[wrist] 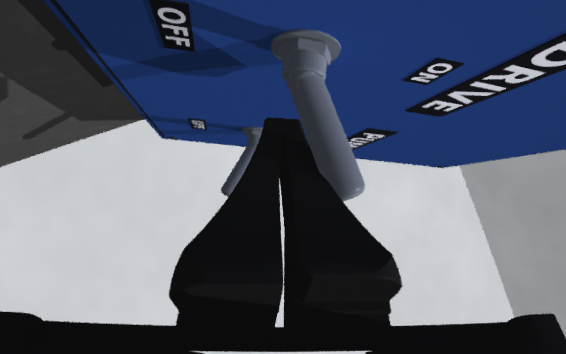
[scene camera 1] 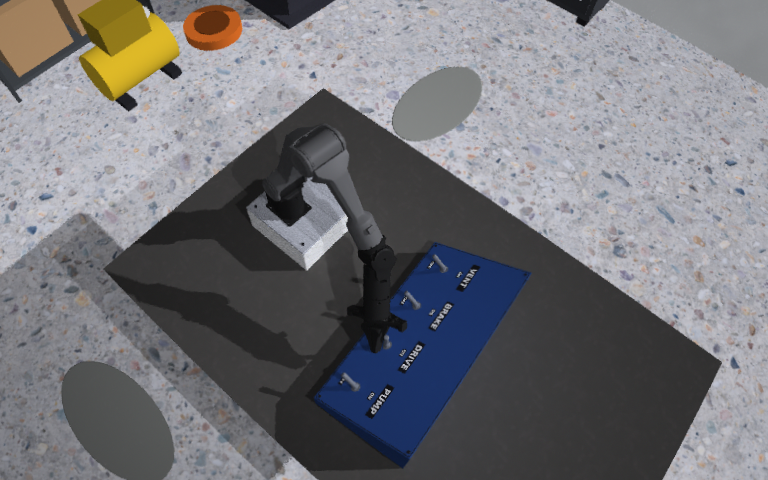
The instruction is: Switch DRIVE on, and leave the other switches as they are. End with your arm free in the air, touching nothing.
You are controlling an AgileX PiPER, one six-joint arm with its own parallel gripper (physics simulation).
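The DRIVE switch lever (scene camera 1: 386, 341) (wrist: 327, 130) leans toward its ON label (wrist: 433, 72) in the wrist view. My gripper (scene camera 1: 375, 347) (wrist: 281, 137) is shut with nothing between its fingers. Its tips are low over the blue panel (scene camera 1: 453, 350) (wrist: 375, 30), on the OFF side of the DRIVE lever, and overlap its edge in the wrist view; whether they touch it I cannot tell. The PUMP lever (scene camera 1: 350, 382) (wrist: 240, 165), the BRAKE lever (scene camera 1: 412, 300) and the VENT lever (scene camera 1: 438, 263) lean toward OFF. The PUMP lever is partly hidden by the fingers in the wrist view.
The panel lies on a dark table (scene camera 1: 594, 367). The arm's white base block (scene camera 1: 311, 249) stands behind the panel. BRAKE's lever is on one side of the gripper and PUMP's on the other. A yellow tank (scene camera 1: 133, 59) and an orange ring (scene camera 1: 212, 42) are on the floor far off.
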